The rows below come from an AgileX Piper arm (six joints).
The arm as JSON. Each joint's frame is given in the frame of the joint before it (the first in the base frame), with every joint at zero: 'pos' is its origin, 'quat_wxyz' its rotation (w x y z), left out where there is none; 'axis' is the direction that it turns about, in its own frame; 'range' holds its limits. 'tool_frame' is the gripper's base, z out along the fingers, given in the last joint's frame.
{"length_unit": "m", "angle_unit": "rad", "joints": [
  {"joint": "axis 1", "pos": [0.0, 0.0, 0.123], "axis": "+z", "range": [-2.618, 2.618]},
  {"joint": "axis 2", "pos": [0.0, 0.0, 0.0], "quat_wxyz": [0.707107, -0.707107, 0.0, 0.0], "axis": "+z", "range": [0.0, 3.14]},
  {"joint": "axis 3", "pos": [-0.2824, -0.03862, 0.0], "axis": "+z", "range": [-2.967, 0.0]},
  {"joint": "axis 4", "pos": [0.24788, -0.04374, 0.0], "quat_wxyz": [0.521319, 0.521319, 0.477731, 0.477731], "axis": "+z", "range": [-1.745, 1.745]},
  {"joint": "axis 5", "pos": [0.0, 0.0, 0.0], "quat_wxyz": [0.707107, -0.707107, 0.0, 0.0], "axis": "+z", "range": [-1.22, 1.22]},
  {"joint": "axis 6", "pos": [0.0, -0.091, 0.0], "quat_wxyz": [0.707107, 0.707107, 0.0, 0.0], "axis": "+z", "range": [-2.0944, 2.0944]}
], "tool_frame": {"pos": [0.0, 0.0, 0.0]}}
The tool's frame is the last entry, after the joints.
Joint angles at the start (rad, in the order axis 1, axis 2, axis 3, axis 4, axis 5, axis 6):
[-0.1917, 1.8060, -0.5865, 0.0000, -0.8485, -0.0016]
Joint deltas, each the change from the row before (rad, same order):
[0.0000, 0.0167, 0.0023, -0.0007, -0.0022, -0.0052]
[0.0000, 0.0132, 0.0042, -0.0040, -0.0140, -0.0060]
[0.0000, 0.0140, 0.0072, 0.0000, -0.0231, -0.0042]
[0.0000, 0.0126, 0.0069, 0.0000, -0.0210, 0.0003]
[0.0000, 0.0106, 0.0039, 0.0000, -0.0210, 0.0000]
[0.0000, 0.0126, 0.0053, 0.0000, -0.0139, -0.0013]
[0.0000, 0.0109, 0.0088, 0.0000, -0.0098, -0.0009]
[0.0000, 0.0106, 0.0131, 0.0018, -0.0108, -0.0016]
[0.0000, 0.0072, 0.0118, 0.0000, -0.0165, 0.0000]
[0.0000, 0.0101, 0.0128, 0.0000, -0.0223, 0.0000]
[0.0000, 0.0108, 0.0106, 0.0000, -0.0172, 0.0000]
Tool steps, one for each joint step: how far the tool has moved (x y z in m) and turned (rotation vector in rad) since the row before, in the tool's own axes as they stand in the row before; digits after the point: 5 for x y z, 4 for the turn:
[0.00541, 0.00006, 0.00139, -0.0006, 0.0168, -0.0057]
[0.00380, 0.00030, 0.00069, -0.0031, 0.0034, -0.0086]
[0.00400, 0.00007, 0.00019, 0.0000, -0.0019, -0.0041]
[0.00367, 0.00008, 0.00001, 0.0000, -0.0015, 0.0004]
[0.00227, 0.00005, 0.00030, 0.0001, -0.0065, 0.0001]
[0.00387, 0.00008, 0.00016, -0.0001, 0.0040, -0.0012]
[0.00460, 0.00010, -0.00071, -0.0002, 0.0099, -0.0008]
[0.00546, -0.00001, -0.00161, 0.0012, 0.0129, -0.0005]
[0.00357, 0.00009, -0.00168, -0.0001, 0.0025, 0.0000]
[0.00408, 0.00010, -0.00169, 0.0000, 0.0006, 0.0001]
[0.00414, 0.00010, -0.00127, -0.0001, 0.0042, 0.0001]

